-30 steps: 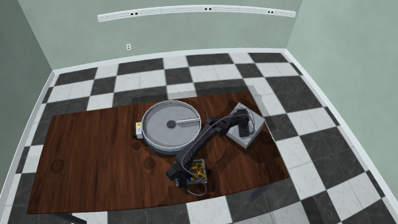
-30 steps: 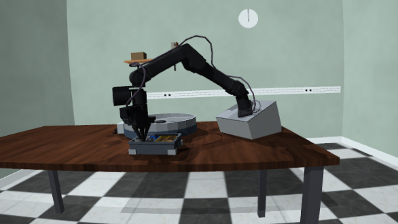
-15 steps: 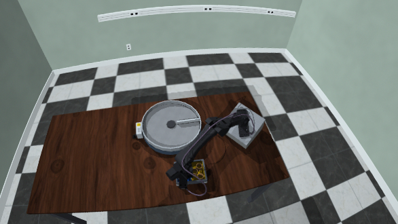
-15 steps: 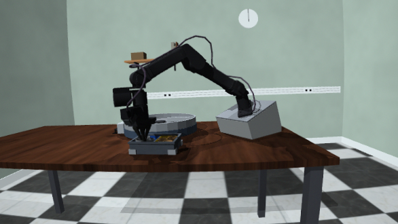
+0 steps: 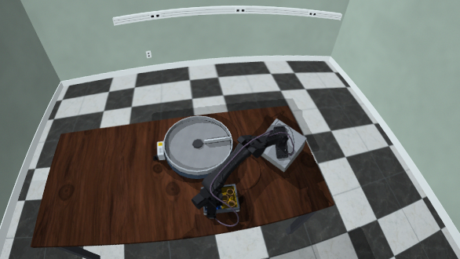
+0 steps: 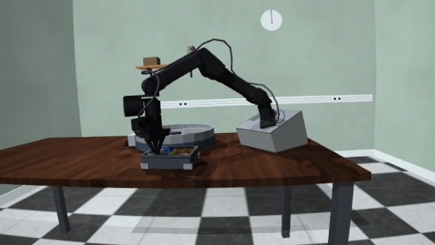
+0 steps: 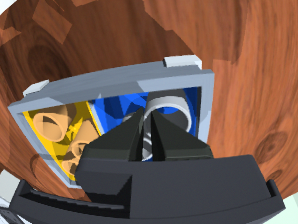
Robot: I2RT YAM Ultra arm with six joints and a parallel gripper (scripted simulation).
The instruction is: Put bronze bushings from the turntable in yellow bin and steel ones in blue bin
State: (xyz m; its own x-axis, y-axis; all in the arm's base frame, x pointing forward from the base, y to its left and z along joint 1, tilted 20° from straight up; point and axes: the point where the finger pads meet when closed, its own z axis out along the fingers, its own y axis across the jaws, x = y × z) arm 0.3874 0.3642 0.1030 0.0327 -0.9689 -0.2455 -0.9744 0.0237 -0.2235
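My gripper is now 10 mm short of the blue bin, 40 mm to the left of it and 30 mm above it. From my hand the other things lie so: grey turntable 120 mm ahead, 390 mm to the right, 10 mm above; then yellow bin 80 mm behind, 50 mm to the right, 30 mm below; then bin tray 40 mm behind, 50 mm to the right, 20 mm below.
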